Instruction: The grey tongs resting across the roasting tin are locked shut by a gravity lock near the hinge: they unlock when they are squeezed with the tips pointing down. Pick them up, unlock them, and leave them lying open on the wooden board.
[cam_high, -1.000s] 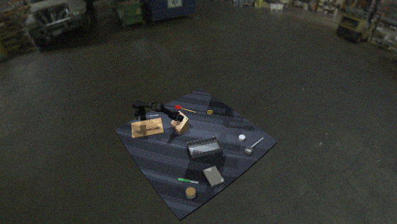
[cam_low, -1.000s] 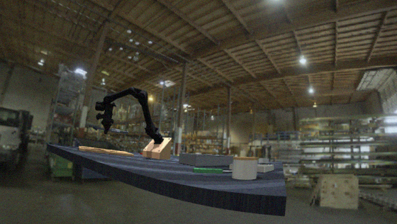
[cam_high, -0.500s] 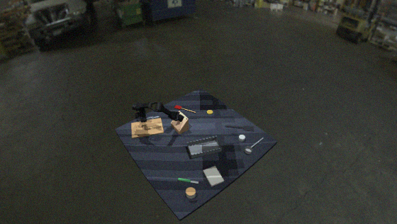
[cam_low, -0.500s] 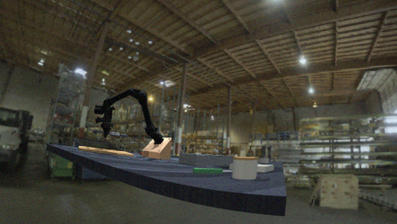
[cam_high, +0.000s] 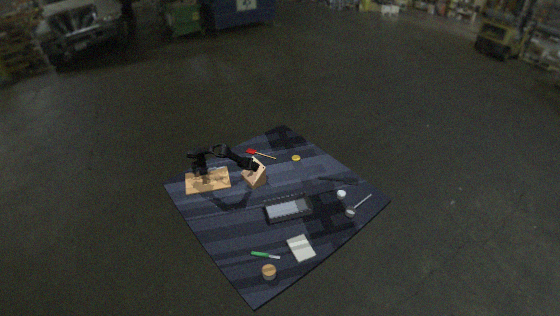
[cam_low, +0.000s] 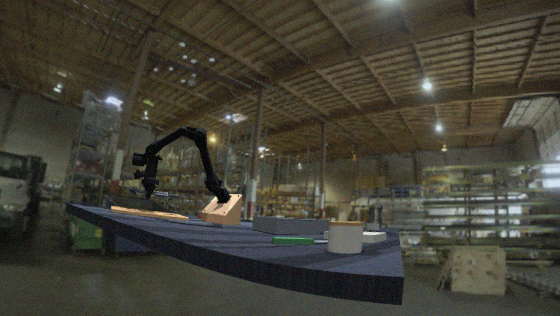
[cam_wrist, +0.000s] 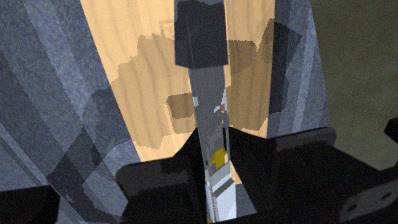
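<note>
Now: the wooden board 10 mm ahead of my gripper tip, 10 mm to the left of it and 70 mm below it. The rest, counted from my gripper tip: yellow lock piece 10 mm to the left, 30 mm above; then roasting tin 640 mm ahead, 270 mm to the left, 50 mm below; then red-handled tool 20 mm ahead, 520 mm to the left, 70 mm below.
</note>
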